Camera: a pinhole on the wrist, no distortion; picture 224 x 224 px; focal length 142.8 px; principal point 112.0 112.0 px. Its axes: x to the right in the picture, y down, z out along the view. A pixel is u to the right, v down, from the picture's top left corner.
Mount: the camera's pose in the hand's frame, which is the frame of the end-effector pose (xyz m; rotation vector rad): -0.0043 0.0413 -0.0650 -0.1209 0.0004 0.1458
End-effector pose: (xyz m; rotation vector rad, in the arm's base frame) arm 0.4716 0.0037 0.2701 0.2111 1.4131 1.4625
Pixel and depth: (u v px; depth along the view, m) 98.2 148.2 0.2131
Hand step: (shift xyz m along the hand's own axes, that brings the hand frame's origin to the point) -0.0343 0.1170 0.1402
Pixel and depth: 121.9 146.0 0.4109
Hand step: 0.0063 0.1909 0.3309
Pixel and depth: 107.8 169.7 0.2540
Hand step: -0.0287 0.1715 0.1749
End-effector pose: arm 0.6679 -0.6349 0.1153 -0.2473 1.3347 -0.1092
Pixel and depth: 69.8 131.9 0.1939
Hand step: -0.0665 0.0828 0.1248
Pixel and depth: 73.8 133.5 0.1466
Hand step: -0.0475 0.0749 0.0782
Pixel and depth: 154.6 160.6 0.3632
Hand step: 0.0819 0.2221 0.2797
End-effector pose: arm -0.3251 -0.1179 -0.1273 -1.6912 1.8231 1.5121
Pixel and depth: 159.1 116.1 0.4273
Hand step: 0.1298 0.1251 0.3564
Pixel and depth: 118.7 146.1 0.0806
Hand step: -0.0040 0.0704 0.0127
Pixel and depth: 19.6 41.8 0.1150
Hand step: -0.0707 -0.0112 0.0566
